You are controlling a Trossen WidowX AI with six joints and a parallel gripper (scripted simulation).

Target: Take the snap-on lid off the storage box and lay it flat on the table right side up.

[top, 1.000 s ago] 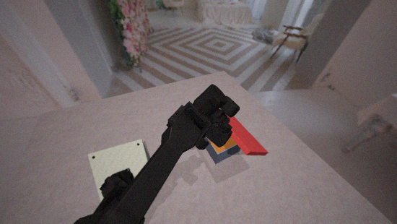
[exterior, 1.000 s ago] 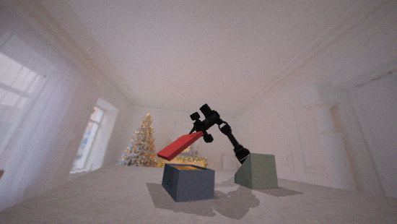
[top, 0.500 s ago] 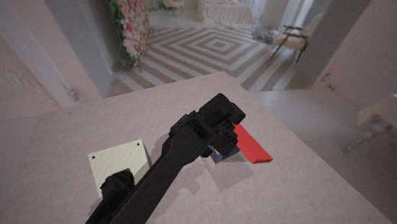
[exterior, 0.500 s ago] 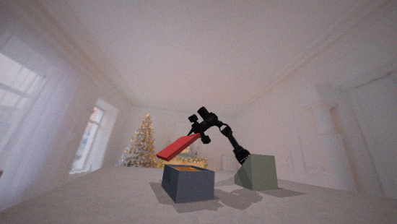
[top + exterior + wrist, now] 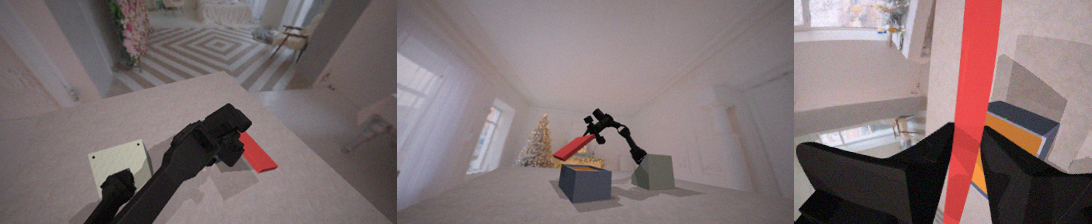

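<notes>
My gripper tip is 6 cm short of the red lid, 1 cm to the right of it and 5 cm above it. Also, from my gripper tip: blue storage box 4 cm ahead, 14 cm to the left, 18 cm below.
</notes>
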